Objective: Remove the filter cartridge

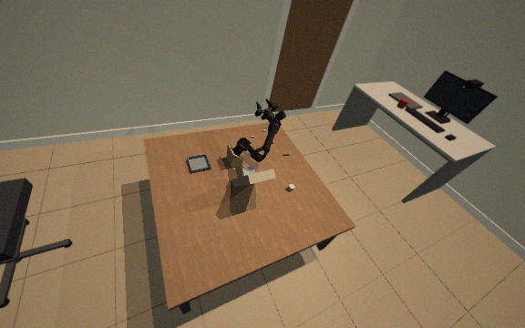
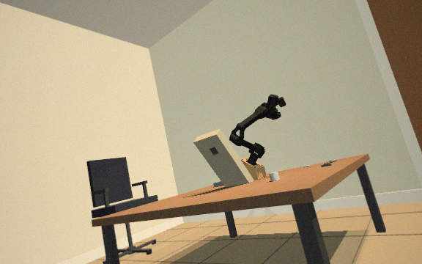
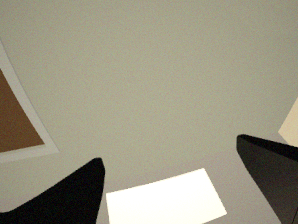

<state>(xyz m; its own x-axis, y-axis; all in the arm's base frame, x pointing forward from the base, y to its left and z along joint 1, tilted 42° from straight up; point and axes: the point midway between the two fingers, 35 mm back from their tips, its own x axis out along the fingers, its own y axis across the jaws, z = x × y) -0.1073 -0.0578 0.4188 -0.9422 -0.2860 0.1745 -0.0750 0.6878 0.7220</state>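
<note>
The round white filter cartridge is 470 mm ahead of my gripper tip, 270 mm to the right of it and 240 mm below it. Round my gripper tip: tray 510 mm to the right, 480 mm below, 20 mm ahead; beige service panel 420 mm ahead, 320 mm below, 260 mm to the right.
</note>
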